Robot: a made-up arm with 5 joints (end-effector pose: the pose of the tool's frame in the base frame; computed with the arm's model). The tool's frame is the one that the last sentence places.
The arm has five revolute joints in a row. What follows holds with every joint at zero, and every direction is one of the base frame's. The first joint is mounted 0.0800 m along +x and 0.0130 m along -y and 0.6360 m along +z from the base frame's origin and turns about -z. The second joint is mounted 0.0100 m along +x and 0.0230 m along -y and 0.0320 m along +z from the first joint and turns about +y. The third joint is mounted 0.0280 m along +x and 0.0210 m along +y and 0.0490 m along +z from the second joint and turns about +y. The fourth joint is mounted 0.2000 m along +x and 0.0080 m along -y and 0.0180 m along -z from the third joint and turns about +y. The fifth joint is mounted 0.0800 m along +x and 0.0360 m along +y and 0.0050 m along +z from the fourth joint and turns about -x. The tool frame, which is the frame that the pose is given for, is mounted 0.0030 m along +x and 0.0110 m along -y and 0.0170 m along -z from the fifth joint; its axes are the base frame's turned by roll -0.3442, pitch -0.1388 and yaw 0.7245 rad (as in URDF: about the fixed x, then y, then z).
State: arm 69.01 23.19 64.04 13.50 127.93
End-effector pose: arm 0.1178 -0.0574 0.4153 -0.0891 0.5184 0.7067 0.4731
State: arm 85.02 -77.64 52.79 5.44 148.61
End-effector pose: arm 0.1261 -0.2369 0.8249 -0.5185 0.8371 -0.0743 0.1579
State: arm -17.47 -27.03 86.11 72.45 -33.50
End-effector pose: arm 0.1041 0.0221 0.4915 0.1996 0.7925 0.0811 0.5705
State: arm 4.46 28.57 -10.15 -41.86 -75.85
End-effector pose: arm 0.4043 0.0016 0.6414 0.3941 -0.4796 0.2504 0.7430
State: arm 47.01 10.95 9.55 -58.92 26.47
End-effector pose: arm 0.2882 -0.2238 0.6713 -0.5354 -0.1237 -0.1157 0.8275
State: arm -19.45 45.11 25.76 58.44 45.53
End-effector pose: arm 0.1356 0.0132 0.4231 -0.0067 0.7382 0.6364 0.2235
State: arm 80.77 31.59 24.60 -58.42 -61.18
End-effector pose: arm 0.1535 -0.2435 0.5093 0.0742 -0.4510 -0.3780 0.8052
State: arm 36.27 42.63 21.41 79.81 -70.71
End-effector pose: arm 0.1524 -0.0185 0.4573 0.5257 0.5627 -0.4910 0.4073
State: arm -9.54 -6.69 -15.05 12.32 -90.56
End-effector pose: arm 0.3760 0.0805 0.7851 0.5769 -0.3405 0.2533 0.6979
